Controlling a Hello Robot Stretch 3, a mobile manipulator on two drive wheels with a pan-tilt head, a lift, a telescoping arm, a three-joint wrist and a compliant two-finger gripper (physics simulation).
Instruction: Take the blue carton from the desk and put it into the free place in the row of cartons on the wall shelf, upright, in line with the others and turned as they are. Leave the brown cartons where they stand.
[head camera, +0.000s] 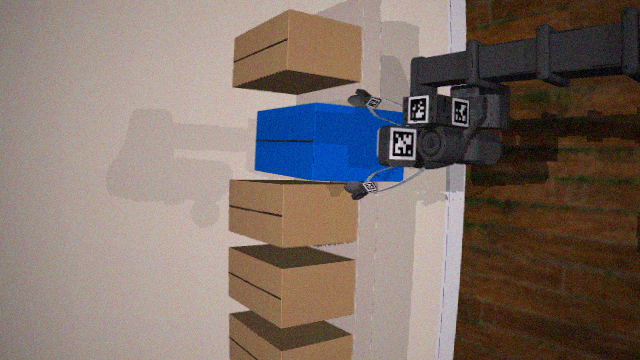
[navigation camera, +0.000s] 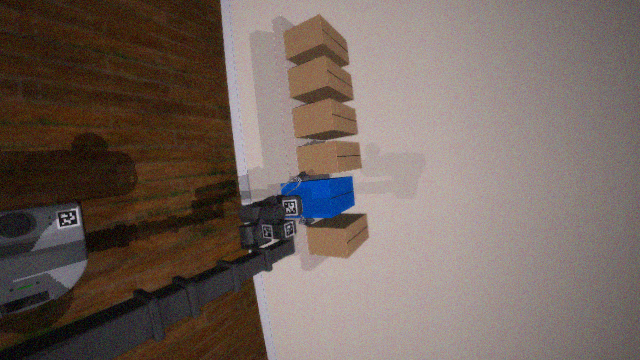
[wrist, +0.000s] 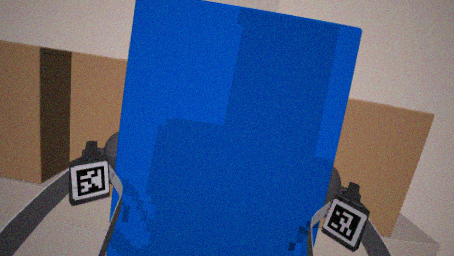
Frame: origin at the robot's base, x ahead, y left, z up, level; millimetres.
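Where they show: gripper, between the fingertips: (head camera: 350, 144) (navigation camera: 309, 198) (wrist: 223, 165); robot's base, origin of its link: (navigation camera: 14, 223).
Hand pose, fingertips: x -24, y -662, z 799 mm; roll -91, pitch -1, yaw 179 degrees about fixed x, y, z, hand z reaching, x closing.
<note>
Each offset is from my fingertips to the top centre of the thing. Level surfaces: height alone.
My gripper (head camera: 357, 143) (navigation camera: 305, 198) (wrist: 223, 165) is shut on the blue carton, one fingertip against each side. The blue carton {1 mm back, 77 mm right, 103 mm up} (head camera: 287, 142) (navigation camera: 340, 195) (wrist: 225, 65) is upright in the gap of the row, its black line running the same way as on the brown cartons. Its front face stands forward of theirs. In the head view it looks very close to the brown carton {141 mm ahead, 234 mm right, 66 mm up} (head camera: 320, 210) (navigation camera: 320, 157) (wrist: 95, 95) on one side, with a wider gap to the end carton {193 mm back, 241 mm right, 66 mm up} (head camera: 325, 50) (navigation camera: 330, 237) (wrist: 390, 165). Its lower end is hidden behind the gripper; contact with the shelf cannot be told.
More brown cartons {299 mm ahead, 230 mm right, 66 mm up} (head camera: 320, 285) (navigation camera: 312, 117) continue the row on the pale wall shelf (head camera: 366, 280). My arm (head camera: 510, 60) (navigation camera: 180, 295) reaches in past the end carton's side. The robot base (navigation camera: 50, 250) stands on the wooden floor {799 mm down} (head camera: 540, 250) (navigation camera: 125, 100). The desk does not show.
</note>
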